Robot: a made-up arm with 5 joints.
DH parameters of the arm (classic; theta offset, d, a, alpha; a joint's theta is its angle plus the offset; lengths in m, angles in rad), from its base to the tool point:
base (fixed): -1.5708 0.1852 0 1.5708
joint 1: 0 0.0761 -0.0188 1.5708
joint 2: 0 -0.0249 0.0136 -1.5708
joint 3: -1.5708 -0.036 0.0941 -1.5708
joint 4: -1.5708 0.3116 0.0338 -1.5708
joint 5: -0.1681 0 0.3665 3.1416
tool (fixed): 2.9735 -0.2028 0 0
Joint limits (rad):
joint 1: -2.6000..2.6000
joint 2: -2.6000..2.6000
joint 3: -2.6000..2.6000
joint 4: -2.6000..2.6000
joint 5: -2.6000..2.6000
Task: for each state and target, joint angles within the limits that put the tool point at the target. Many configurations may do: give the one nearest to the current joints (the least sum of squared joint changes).
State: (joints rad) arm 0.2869 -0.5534 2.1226 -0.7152 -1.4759
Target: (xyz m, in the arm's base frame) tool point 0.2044 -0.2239 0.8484
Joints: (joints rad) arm 0.0204 -0.8116 1.4746 -0.4253 -1.6622
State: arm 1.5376 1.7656 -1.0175 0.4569 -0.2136
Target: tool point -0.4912 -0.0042 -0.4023
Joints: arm 0.8339 2.0379 -0.1238 0.2264 -0.7000
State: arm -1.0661 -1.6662 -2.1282 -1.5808 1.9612
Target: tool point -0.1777 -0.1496 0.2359
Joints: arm -0.3946 -1.1668 -1.9643 -1.6593 1.8401
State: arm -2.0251 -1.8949 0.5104 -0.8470 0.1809
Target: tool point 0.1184 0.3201 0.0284
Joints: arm -2.4717 -1.6079 0.2148 -0.4175 0.6497
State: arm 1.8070 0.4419 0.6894 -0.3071 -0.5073
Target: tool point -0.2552 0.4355 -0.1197
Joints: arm 1.6593 0.8499 1.2279 -1.1689 -0.0655
